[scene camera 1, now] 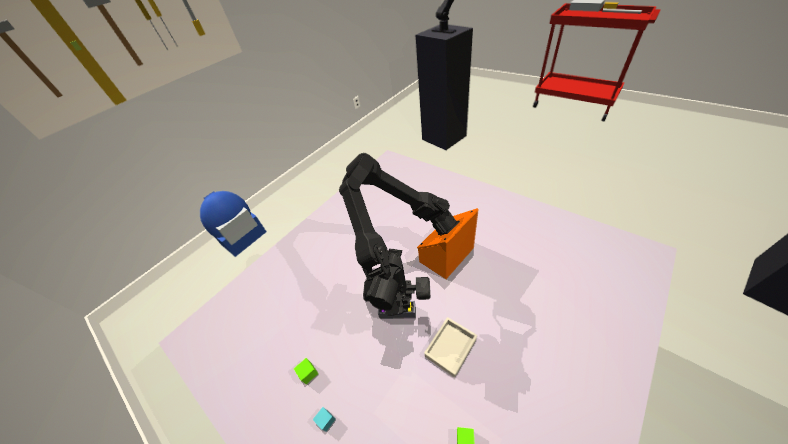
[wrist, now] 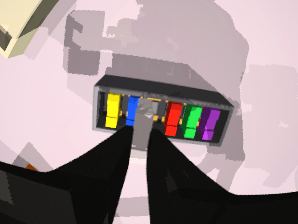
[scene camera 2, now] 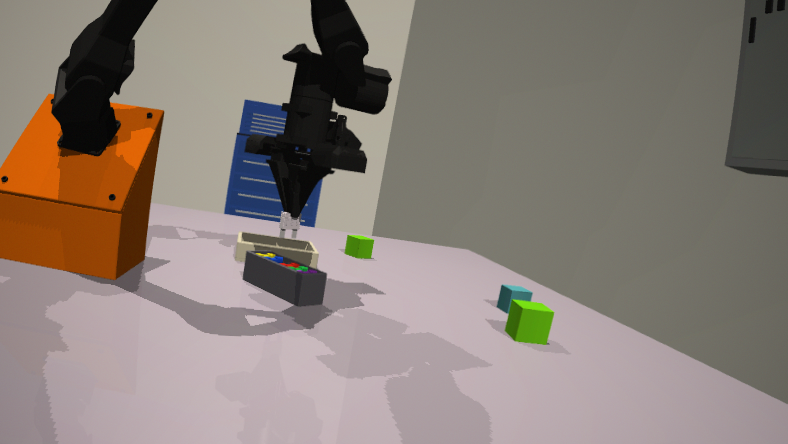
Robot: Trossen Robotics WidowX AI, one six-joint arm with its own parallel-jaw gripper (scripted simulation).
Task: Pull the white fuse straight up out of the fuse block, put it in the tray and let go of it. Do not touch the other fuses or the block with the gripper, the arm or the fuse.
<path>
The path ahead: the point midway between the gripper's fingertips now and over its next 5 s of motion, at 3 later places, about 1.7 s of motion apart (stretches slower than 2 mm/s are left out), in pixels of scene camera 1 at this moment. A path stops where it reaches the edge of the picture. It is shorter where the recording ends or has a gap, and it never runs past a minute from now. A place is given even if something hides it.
The gripper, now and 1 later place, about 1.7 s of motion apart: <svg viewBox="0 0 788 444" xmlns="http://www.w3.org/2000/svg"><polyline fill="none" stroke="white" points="400,302 451,338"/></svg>
</path>
